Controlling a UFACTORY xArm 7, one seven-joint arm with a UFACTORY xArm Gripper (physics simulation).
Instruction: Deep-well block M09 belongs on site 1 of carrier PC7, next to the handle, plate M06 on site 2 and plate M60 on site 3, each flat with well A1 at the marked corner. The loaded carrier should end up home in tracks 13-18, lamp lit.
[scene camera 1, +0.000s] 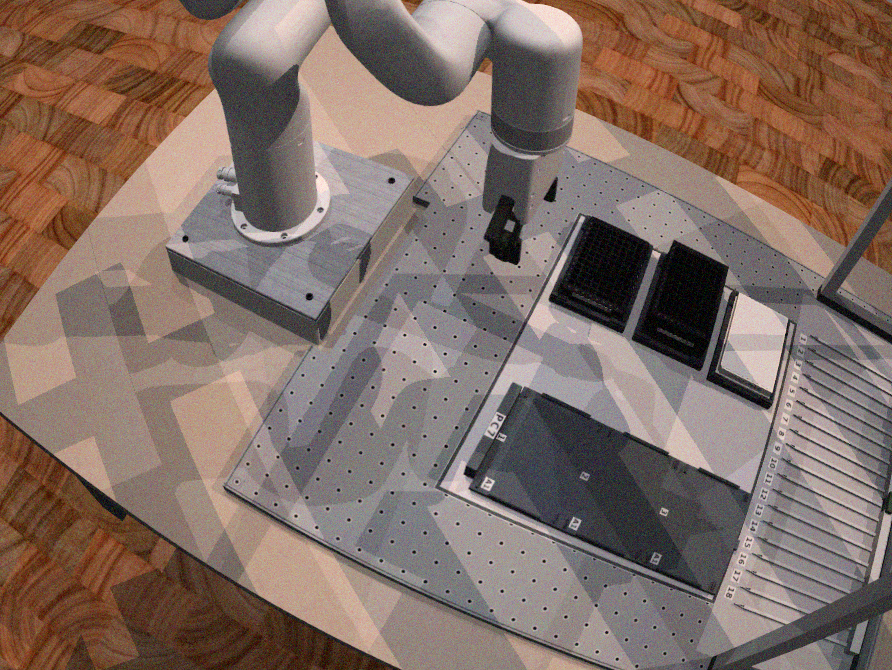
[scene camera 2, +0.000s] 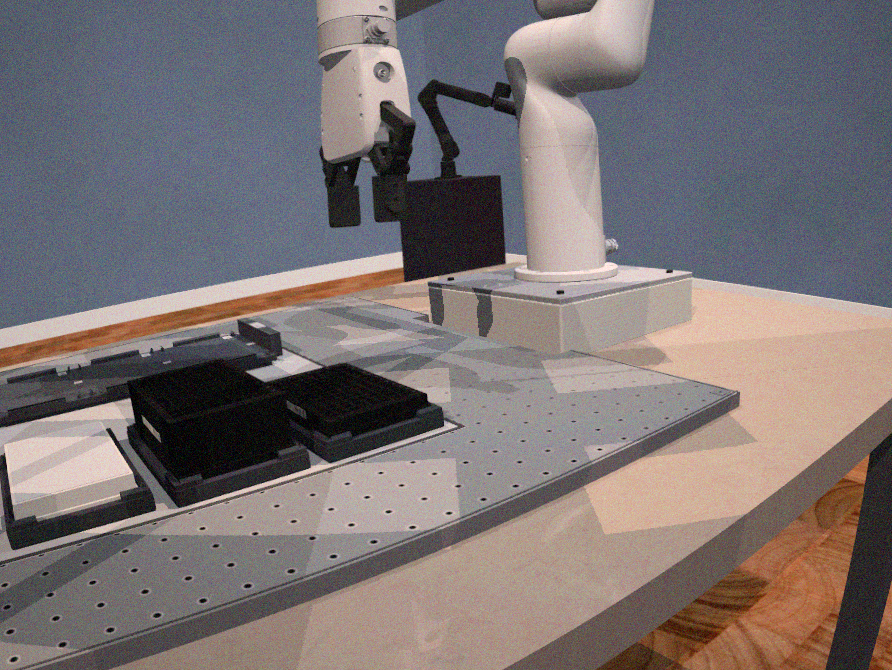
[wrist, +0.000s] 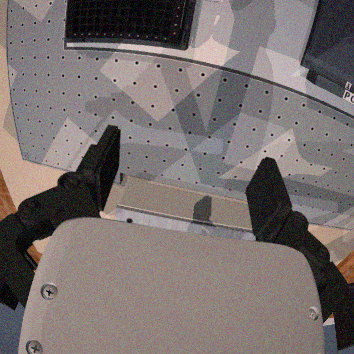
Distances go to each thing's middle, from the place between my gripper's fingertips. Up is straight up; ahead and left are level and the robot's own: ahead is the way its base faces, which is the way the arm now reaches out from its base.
Labels:
I see my gripper 200 mm to the left of the dark carrier (scene camera 1: 541, 457), 180 mm short of it and 120 mm above it. Round my hand: white-topped plate (scene camera 2: 58, 473) 330 mm ahead, 120 mm below, 30 mm to the left.

